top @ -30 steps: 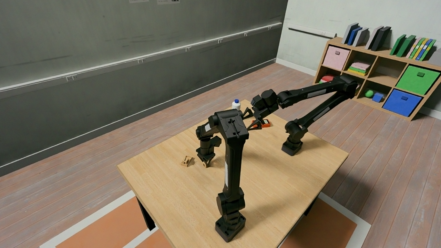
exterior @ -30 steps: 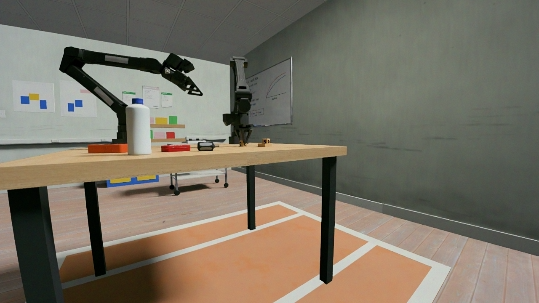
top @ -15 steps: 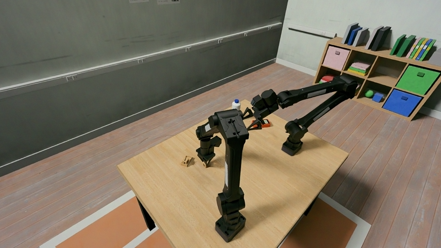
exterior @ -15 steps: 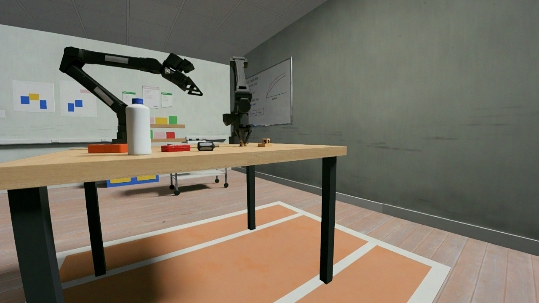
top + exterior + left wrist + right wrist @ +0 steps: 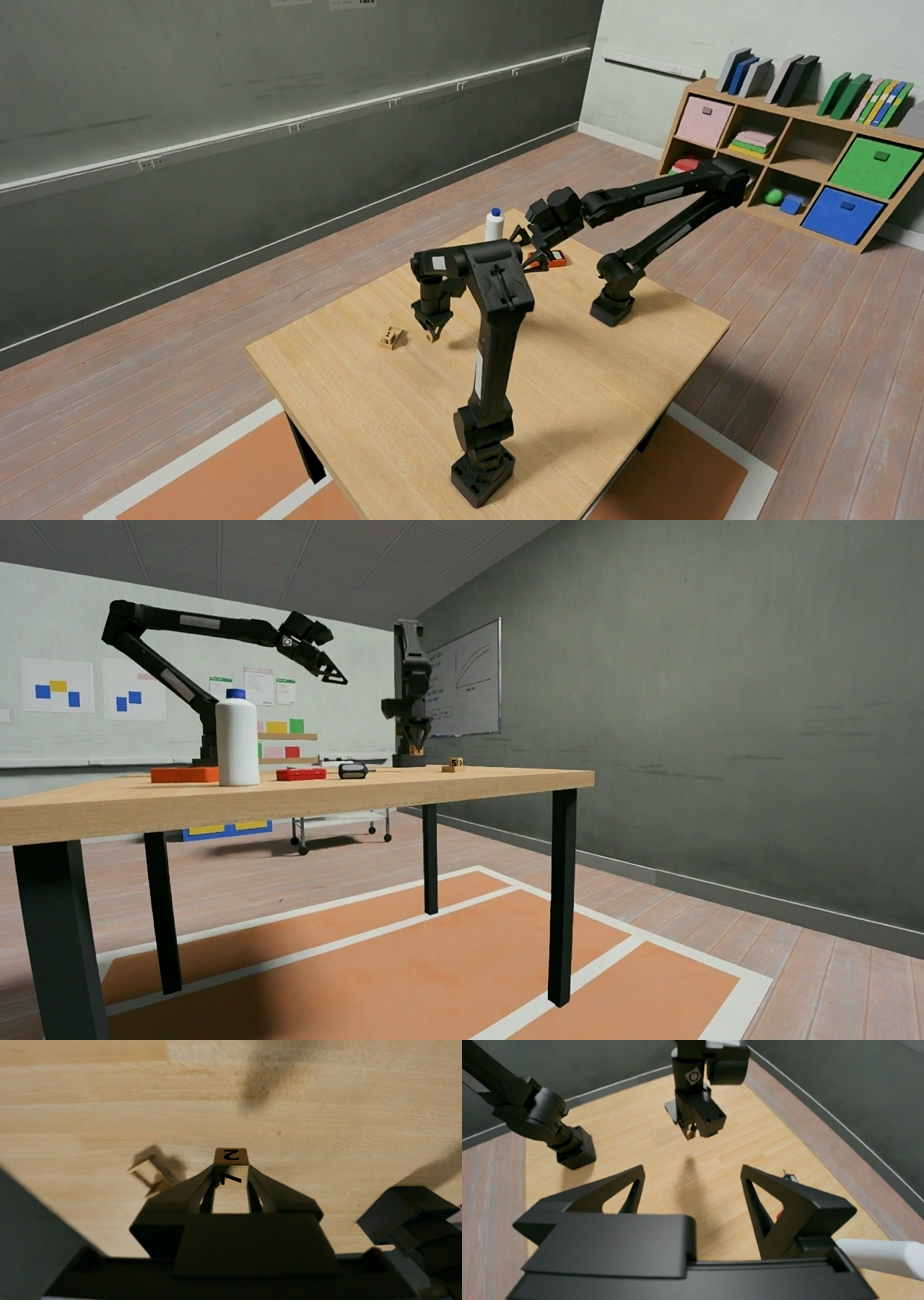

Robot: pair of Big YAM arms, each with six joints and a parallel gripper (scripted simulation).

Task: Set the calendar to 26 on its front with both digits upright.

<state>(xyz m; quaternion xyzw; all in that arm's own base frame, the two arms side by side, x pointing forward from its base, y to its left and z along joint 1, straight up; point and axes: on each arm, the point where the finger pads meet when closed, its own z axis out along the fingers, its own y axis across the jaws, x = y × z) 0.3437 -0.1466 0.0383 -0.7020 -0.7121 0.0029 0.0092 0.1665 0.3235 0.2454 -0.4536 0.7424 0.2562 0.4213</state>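
The wooden tray lies 120 mm ahead of my left hand, 50 mm to the left of it and 70 mm below it. The rest, counted from my left hand: black device: 170 mm ahead, 280 mm to the right, 60 mm below; white bottle: 160 mm ahead, 510 mm to the right.
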